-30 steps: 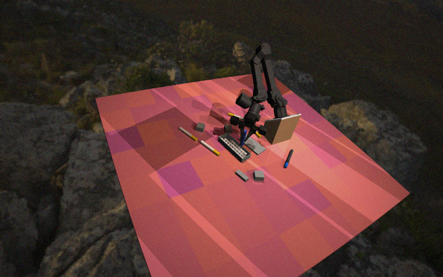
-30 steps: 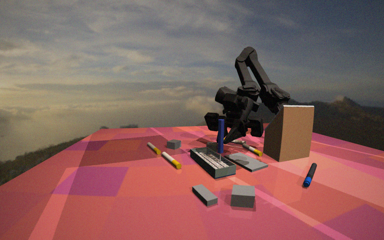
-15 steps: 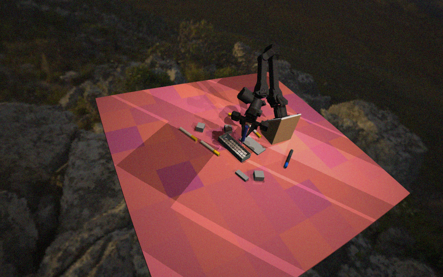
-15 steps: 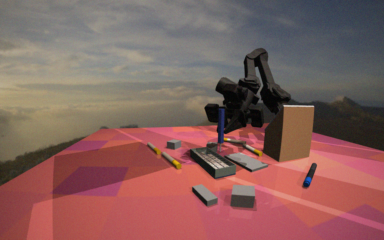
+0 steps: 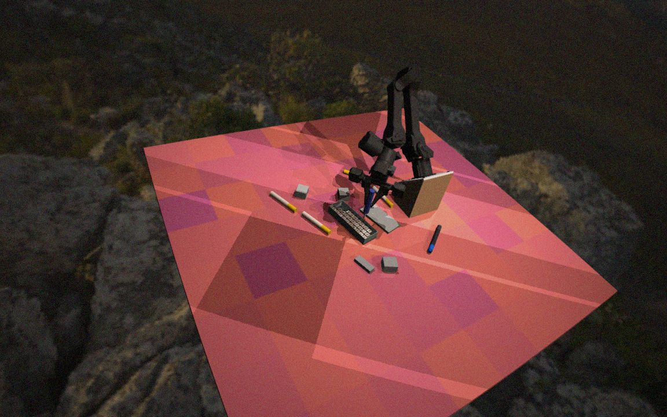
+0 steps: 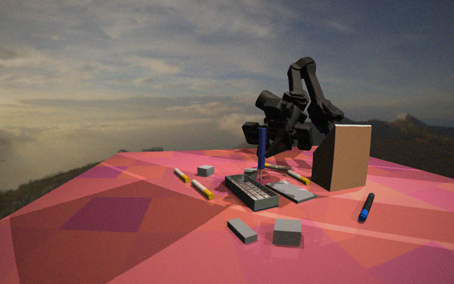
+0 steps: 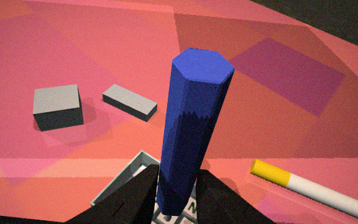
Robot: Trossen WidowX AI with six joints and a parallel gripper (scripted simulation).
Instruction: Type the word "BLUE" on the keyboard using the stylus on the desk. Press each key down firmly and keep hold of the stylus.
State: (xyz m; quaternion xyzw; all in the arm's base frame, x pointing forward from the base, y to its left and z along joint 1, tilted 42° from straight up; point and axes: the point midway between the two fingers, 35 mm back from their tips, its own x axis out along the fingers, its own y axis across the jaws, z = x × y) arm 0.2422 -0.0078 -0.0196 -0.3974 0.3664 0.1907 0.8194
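The flat grey plate lies 100 mm below my gripper tip, 90 mm behind it and 20 mm to the right of it. Round my gripper tip: stylus: 20 mm below; then blue-capped marker: 180 mm behind, 170 mm to the left, 100 mm below.
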